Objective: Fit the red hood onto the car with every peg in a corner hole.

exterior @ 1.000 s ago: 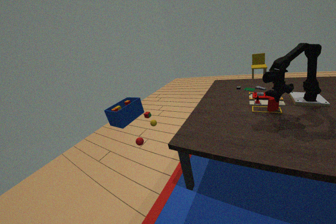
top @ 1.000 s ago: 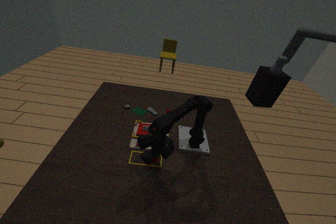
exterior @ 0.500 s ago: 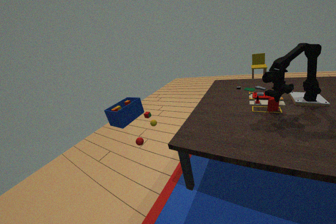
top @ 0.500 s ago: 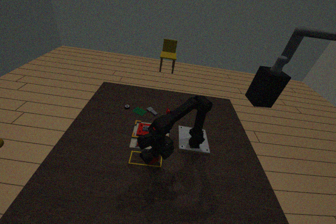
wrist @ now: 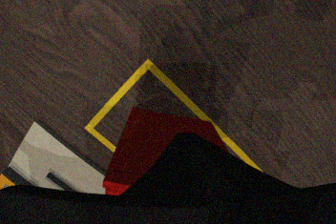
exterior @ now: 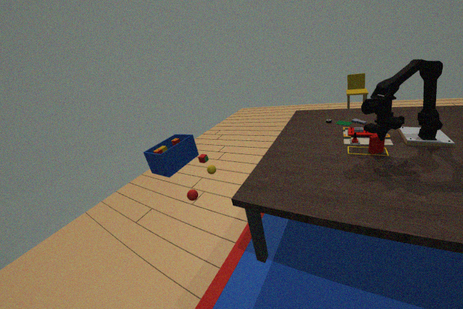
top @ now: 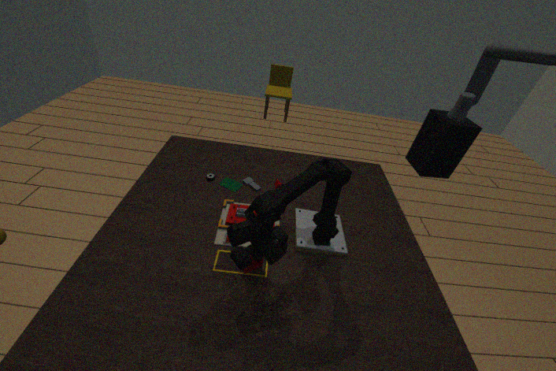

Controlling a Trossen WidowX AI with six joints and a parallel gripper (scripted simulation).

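Right now my gripper tip is 3 cm above the red hood, 2 cm to the left of it and 1 cm short of it. From my gripper tip the other things lie so: grey piece (47 cm to the right, 7 cm below, 3 cm ahead); then green plate (46 cm to the right, 13 cm ahead, 8 cm below); then grey jig plate (23 cm to the right, 7 cm below, 4 cm ahead).
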